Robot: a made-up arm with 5 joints. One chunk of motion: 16 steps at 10 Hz.
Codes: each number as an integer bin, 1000 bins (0 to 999) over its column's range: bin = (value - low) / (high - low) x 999, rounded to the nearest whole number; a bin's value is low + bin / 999 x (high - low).
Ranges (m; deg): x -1.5..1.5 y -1.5..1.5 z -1.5..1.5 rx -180..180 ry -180..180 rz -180..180
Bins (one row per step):
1: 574 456 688 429 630 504
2: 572 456 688 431 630 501
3: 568 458 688 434 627 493
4: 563 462 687 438 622 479
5: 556 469 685 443 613 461
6: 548 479 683 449 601 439
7: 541 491 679 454 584 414
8: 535 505 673 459 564 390
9: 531 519 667 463 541 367
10: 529 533 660 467 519 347
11: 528 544 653 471 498 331
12: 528 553 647 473 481 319
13: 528 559 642 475 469 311
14: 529 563 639 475 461 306
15: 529 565 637 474 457 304
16: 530 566 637 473 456 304
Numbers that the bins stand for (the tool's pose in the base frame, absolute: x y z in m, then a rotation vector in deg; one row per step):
1: 0.2237 -0.1306 0.5661 -25.41 47.03 1.62
2: 0.2177 -0.1306 0.5661 -24.68 47.03 0.54
3: 0.2057 -0.1246 0.5661 -23.60 45.95 -2.34
4: 0.1907 -0.1126 0.5631 -22.16 44.14 -7.39
5: 0.1697 -0.0916 0.5571 -20.36 40.90 -13.87
6: 0.1456 -0.0616 0.5511 -18.20 36.58 -21.80
7: 0.1246 -0.0255 0.5390 -16.40 30.45 -30.81
8: 0.1066 0.0165 0.5210 -14.59 23.24 -39.46
9: 0.0946 0.0586 0.5030 -13.15 14.95 -47.75
10: 0.0886 0.1006 0.4820 -11.71 7.03 -54.95
11: 0.0856 0.1336 0.4610 -10.27 -0.54 -60.72
12: 0.0856 0.1607 0.4429 -9.55 -6.67 -65.05
13: 0.0856 0.1787 0.4279 -8.83 -10.99 -67.93
14: 0.0886 0.1907 0.4189 -8.83 -13.87 -69.73
15: 0.0886 0.1967 0.4129 -9.19 -15.32 -70.45
16: 0.0916 0.1997 0.4129 -9.55 -15.68 -70.45

